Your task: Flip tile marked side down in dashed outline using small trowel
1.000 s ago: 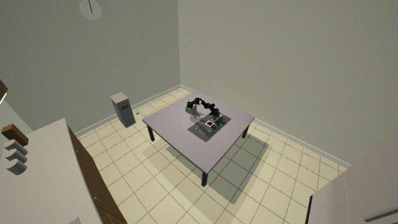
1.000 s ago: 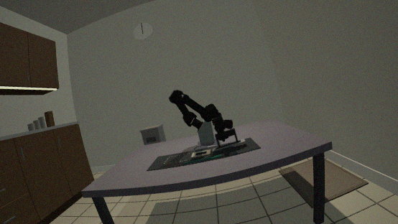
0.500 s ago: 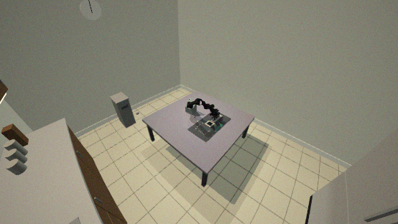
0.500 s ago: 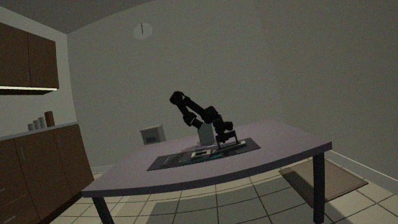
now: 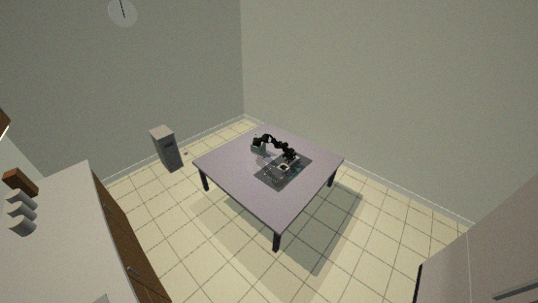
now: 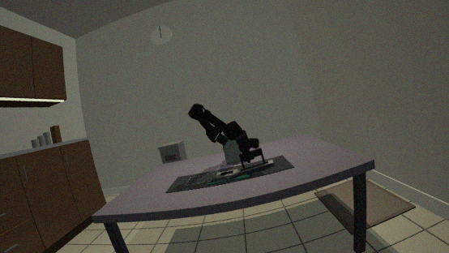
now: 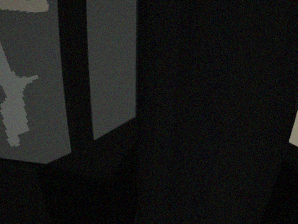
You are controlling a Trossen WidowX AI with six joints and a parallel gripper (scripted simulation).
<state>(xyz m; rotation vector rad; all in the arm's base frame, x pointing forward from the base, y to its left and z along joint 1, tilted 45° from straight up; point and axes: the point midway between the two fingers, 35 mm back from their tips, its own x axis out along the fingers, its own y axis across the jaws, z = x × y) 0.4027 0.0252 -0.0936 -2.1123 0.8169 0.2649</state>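
Right now my gripper tip is 4 cm past the tile, 12 cm to the left of it and 5 cm above it. Also, from my gripper tip: green trowel: 11 cm ahead, 10 cm to the right, 5 cm below; dark mat: 3 cm behind, 11 cm to the right, 7 cm below.
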